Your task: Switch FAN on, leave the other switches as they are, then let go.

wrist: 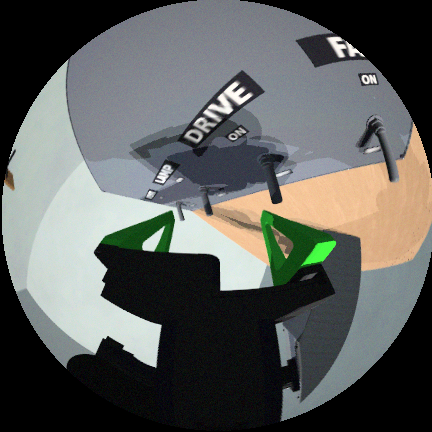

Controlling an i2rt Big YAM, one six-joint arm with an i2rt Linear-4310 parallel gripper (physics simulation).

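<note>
The FAN label is partly cut off at the upper right of the wrist view, with a small ON label below it. The dark FAN lever stands out from the panel at the right, its tip pointing down in the view, away from ON. The DRIVE lever is nearer the fingers, under the DRIVE label. My gripper is open with nothing between its green fingers. It is to the left of the FAN lever and apart from it. The DRIVE lever stands just beyond the right finger.
The grey panel fills the upper view and bears a dark shadow. Two smaller levers stand farther off at the left, near the LAMP label. A wood-coloured surface lies beyond the panel's edge at the right.
</note>
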